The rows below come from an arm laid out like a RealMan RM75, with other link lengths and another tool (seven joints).
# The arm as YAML. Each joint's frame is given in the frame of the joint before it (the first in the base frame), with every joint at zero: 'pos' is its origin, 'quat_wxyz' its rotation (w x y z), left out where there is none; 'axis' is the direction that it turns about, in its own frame. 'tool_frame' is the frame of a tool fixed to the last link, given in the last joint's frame.
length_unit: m
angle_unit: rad
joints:
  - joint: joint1
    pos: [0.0, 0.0, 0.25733]
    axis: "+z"
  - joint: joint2
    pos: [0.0, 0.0, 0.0]
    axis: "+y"
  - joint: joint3
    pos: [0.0, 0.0, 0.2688]
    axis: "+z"
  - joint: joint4
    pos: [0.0, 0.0, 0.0]
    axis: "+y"
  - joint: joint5
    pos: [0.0, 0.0, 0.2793]
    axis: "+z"
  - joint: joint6
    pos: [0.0, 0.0, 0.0]
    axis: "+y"
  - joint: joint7
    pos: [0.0, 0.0, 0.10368]
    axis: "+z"
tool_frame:
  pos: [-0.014, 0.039, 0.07]
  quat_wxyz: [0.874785, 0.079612, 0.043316, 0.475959]
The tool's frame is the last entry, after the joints.
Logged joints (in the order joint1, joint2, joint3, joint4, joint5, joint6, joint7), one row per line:
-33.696 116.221 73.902 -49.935 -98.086 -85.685 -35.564
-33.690 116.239 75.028 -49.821 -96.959 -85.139 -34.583
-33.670 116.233 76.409 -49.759 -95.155 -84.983 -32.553
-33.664 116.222 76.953 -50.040 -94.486 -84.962 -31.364
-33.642 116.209 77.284 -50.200 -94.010 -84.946 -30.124
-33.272 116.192 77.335 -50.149 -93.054 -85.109 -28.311
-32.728 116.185 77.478 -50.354 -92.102 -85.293 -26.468
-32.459 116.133 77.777 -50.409 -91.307 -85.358 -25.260
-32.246 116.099 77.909 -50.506 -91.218 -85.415 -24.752
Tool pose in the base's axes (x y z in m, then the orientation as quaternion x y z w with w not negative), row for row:
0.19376 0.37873 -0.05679 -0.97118 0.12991 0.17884 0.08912
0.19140 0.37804 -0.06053 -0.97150 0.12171 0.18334 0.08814
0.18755 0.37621 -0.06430 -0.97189 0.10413 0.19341 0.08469
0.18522 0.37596 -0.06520 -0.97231 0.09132 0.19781 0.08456
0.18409 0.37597 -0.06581 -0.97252 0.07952 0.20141 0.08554
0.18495 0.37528 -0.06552 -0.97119 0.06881 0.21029 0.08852
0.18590 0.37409 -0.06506 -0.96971 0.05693 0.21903 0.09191
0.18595 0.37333 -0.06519 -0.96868 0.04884 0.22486 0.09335
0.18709 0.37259 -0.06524 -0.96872 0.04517 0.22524 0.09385
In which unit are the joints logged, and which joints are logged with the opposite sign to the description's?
The joints are logged in degrees. Opposite sign: joint1, joint3, joint7.
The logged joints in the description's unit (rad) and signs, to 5 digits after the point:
0.58811 2.02844 -1.28983 -0.87153 -1.71192 -1.49549 0.62071
0.58800 2.02875 -1.30949 -0.86954 -1.69225 -1.48596 0.60359
0.58765 2.02865 -1.33359 -0.86846 -1.66077 -1.48323 0.56816
0.58755 2.02846 -1.34308 -0.87336 -1.64909 -1.48287 0.54741
0.58716 2.02823 -1.34886 -0.87616 -1.64078 -1.48259 0.52576
0.58071 2.02793 -1.34975 -0.87527 -1.62410 -1.48543 0.49412
0.57121 2.02781 -1.35225 -0.87884 -1.60748 -1.48864 0.46195
0.56652 2.02690 -1.35746 -0.87980 -1.59361 -1.48978 0.44087
0.56280 2.02631 -1.35977 -0.88150 -1.59205 -1.49077 0.43200

